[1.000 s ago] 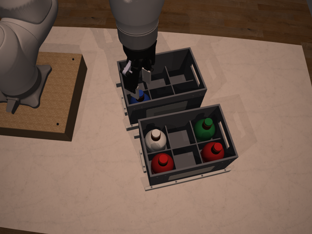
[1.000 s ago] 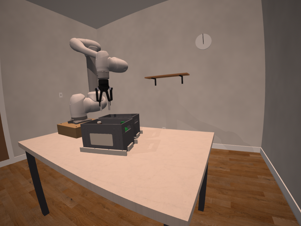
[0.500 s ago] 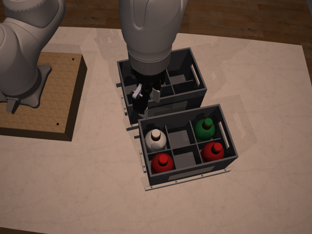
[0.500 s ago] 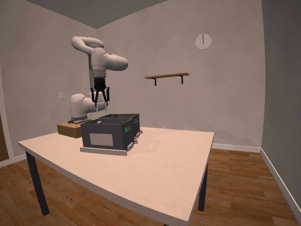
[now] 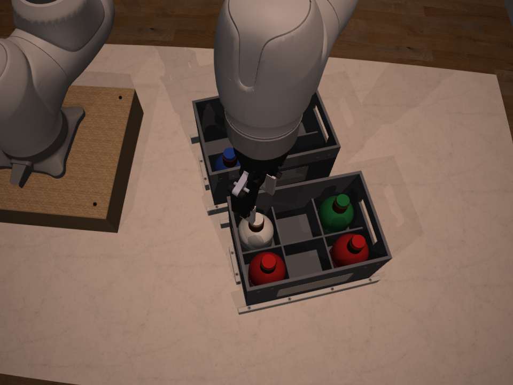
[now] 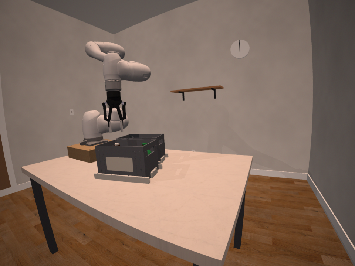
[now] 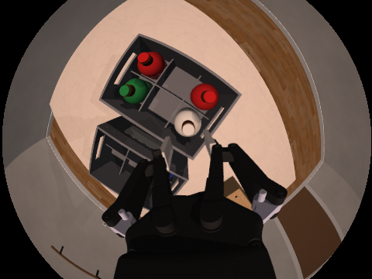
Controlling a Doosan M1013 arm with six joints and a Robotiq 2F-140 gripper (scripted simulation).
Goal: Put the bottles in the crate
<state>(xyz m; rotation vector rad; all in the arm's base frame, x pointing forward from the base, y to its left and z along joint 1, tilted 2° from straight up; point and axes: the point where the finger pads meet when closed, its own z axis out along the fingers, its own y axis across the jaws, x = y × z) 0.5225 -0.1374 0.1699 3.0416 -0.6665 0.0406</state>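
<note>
Right now the white bottle is 17 cm below my hand. Round my hand: blue bottle (17 cm below, 13 cm to the left, 7 cm behind); green bottle (17 cm below, 16 cm ahead, 6 cm to the left); pick list (34 cm to the left, 25 cm below, 8 cm behind).
</note>
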